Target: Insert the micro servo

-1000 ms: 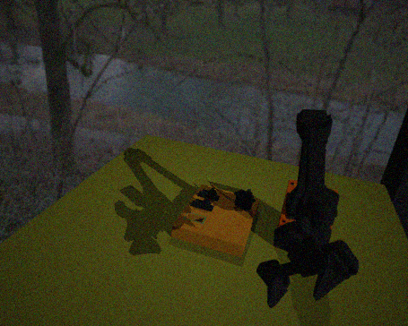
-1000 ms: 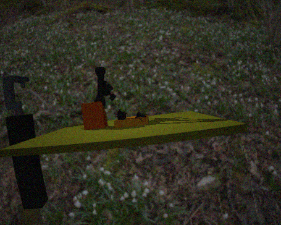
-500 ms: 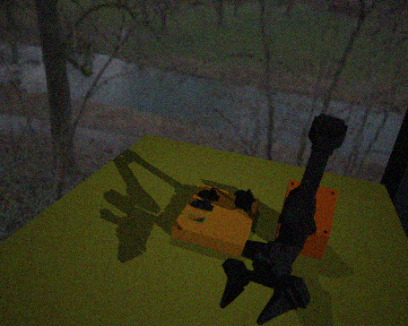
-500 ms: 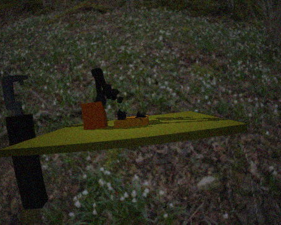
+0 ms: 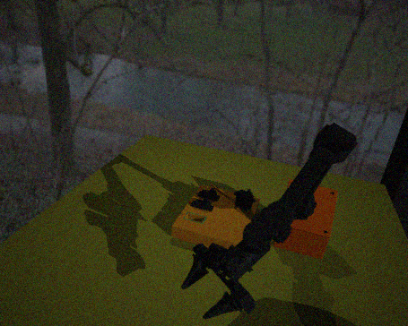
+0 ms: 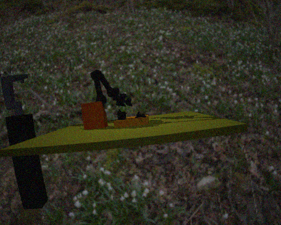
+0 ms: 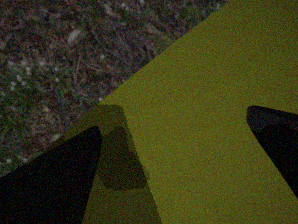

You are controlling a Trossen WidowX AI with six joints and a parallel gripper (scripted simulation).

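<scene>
Now: the orange deck 48 cm to the right of my gripper tip, 11 cm below it and 5 cm behind it.
</scene>
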